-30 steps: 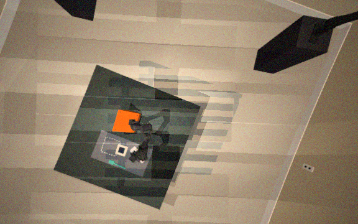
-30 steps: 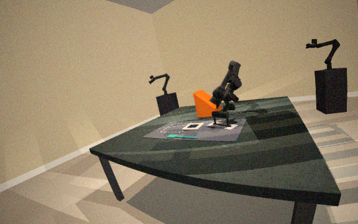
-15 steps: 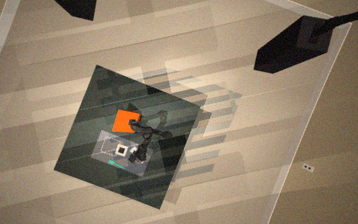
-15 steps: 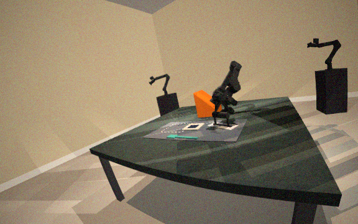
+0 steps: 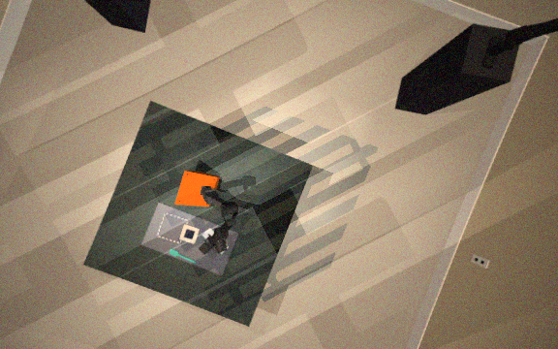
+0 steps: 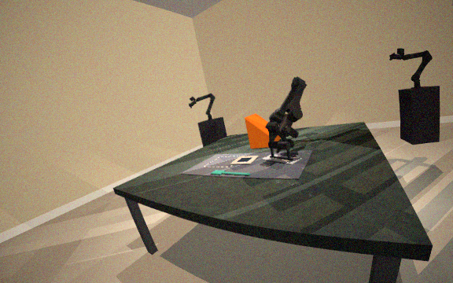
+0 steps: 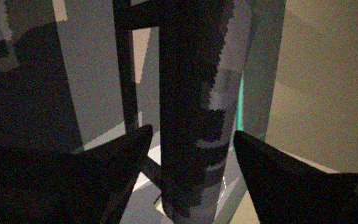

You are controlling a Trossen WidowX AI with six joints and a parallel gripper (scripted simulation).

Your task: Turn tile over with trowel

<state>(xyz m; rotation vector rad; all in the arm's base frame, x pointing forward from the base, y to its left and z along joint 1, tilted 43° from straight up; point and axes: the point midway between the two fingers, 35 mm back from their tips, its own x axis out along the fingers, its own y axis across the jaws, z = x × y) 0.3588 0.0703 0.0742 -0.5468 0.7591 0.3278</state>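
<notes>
My gripper tip is 2 cm past the grey trowel, 1 cm to the right of it and 2 cm above it. The rest, counted from my gripper tip: grey mat: 1 cm ahead, 16 cm to the right, 7 cm below; then tile: 2 cm behind, 17 cm to the right, 5 cm below; then teal trowel: 15 cm ahead, 20 cm to the right, 5 cm below.
</notes>
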